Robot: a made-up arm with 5 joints.
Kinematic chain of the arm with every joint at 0, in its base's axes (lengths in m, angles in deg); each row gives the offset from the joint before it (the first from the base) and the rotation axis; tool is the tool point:
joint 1: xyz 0.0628 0 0.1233 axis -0.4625 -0.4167 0.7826
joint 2: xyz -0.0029 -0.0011 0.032 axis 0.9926 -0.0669 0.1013
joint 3: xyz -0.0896 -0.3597 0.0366 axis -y
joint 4: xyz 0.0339 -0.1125 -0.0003 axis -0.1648 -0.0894 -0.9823
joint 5: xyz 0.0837 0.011 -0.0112 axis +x
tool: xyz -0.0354 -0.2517 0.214
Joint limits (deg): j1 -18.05..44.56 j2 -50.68..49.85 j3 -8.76..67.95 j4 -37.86..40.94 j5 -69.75..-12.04
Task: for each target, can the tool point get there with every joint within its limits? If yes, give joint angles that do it. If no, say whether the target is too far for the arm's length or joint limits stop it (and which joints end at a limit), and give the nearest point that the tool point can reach.
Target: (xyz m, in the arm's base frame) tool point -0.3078 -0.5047 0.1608
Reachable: yes | joints -10.46 27.21 58.38 -12.56 -49.93
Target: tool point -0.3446 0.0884 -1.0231
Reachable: no: too far | nearest point -0.3937 -0.3274 -0.2957 | short by 0.839 m
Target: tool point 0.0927 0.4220 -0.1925
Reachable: no: joint limits stop it (at a limit: joint 1, joint 2, joint 3, joint 5) | nearest point -0.0936 0.1609 0.5743 | short by 0.831 m
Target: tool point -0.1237 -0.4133 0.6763
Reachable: yes | joints 27.89 -17.00 41.45 4.53 -30.03
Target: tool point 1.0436 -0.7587 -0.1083
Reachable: no: too far | nearest point 0.5520 -0.4917 0.1062 | short by 0.599 m
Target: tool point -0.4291 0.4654 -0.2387
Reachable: no: joint limits stop it (at a limit: joint 1, joint 2, joint 3, joint 4, joint 5) | nearest point -0.3763 -0.2727 -0.0397 | short by 0.766 m
